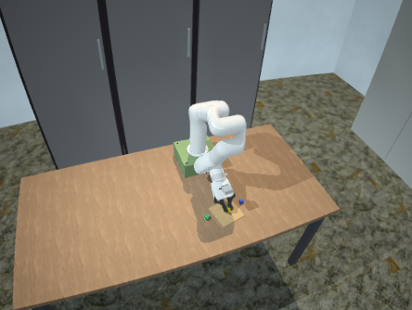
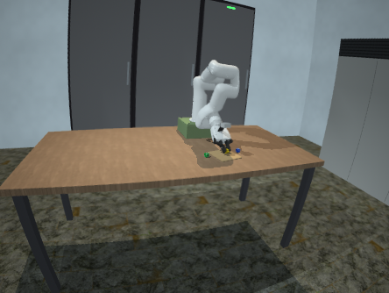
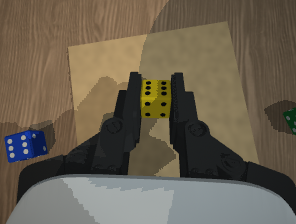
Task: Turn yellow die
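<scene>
Now: hand 30 mm above the tan mat. From my hand the other things lie so: blue die (100 mm to the left, 30 mm below, 20 mm behind); yellow die (10 mm below, 10 mm ahead); green die (120 mm to the right, 30 mm below, 10 mm behind).
</scene>
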